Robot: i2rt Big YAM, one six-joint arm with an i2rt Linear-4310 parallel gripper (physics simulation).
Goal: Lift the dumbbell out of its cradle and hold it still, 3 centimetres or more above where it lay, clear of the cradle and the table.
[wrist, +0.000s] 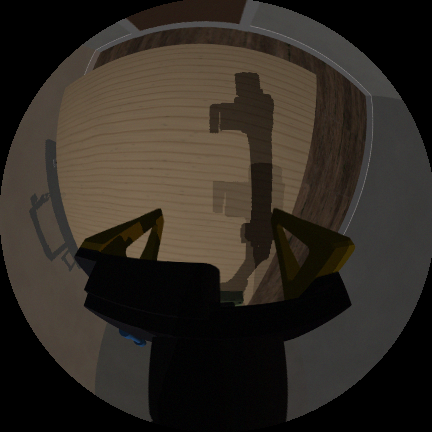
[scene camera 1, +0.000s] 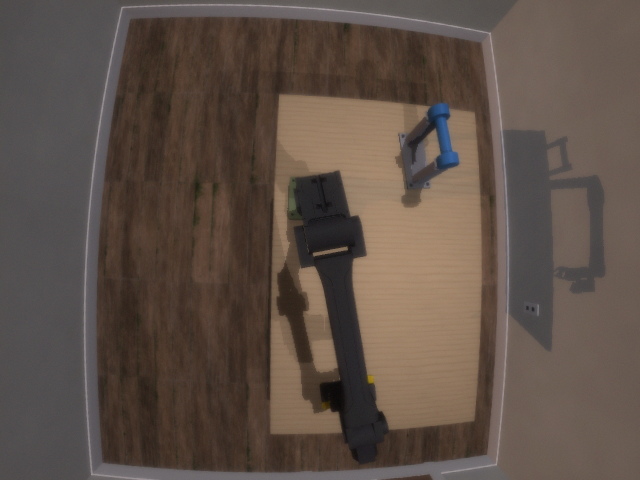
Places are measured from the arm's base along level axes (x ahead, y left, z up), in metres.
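Pixels of known places: gripper, between the fingertips: (wrist: 216, 214).
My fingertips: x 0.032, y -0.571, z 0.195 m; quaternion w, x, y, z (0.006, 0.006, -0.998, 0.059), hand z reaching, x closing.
Behind a point stands the place of what it marks.
The blue dumbbell (scene camera 1: 444, 135) @[x 0.432, y 0.131, z 0.190 m] rests across the two upright posts of the grey cradle (scene camera 1: 428, 171) @[x 0.416, y 0.046, z 0.085 m], at the upper right of the table in the scene view. A small blue part of the dumbbell (wrist: 132, 337) @[x 0.427, y 0.107, z 0.184 m] shows at the lower left of the wrist view, partly hidden behind the gripper body. My gripper (scene camera 1: 347, 392) @[x 0.032, y -0.571, z 0.195 m] (wrist: 216, 214) @[x 0.032, y -0.571, z 0.195 m] is open and empty, with yellow fingers spread wide. It is above the lower part of the table, far from the dumbbell, and the arm partly covers it in the scene view.
The light wooden table (scene camera 1: 413, 310) @[x 0.361, y -0.458, z -0.054 m] (wrist: 150, 125) @[x 0.184, y -0.671, z -0.054 m] carries the arm's green base plate (scene camera 1: 293, 198) @[x -0.058, y 0.005, z -0.001 m] (wrist: 231, 297) @[x -0.034, y -0.069, z -0.019 m] at its left edge. The black arm (scene camera 1: 346, 320) @[x 0.012, y -0.309, z 0.502 m] stretches from there toward the table's lower edge. The arm's shadow (wrist: 261, 185) @[x -0.084, y -0.514, z -0.054 m] lies on the table.
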